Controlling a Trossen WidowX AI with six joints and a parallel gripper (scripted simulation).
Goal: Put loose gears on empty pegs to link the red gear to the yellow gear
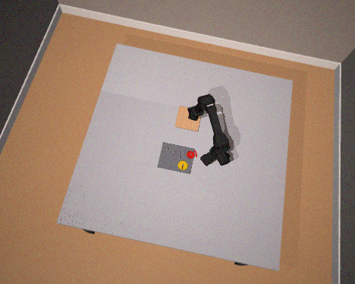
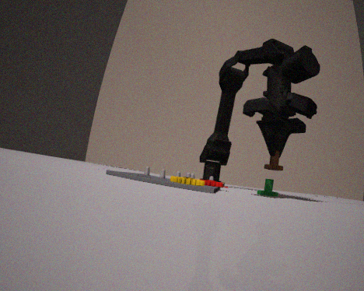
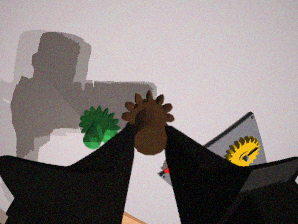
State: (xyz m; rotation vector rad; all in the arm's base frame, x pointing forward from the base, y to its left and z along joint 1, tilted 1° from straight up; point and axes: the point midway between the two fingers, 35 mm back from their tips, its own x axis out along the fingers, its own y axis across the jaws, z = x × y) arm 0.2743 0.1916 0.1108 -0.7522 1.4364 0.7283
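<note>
The red gear lies 130 mm to the right of my gripper tip and 70 mm below it. Also, from my gripper tip: green gear: 70 mm below, 70 mm behind; then yellow gear: 160 mm to the right, 80 mm ahead, 70 mm below; then brown gear: 10 mm below.
</note>
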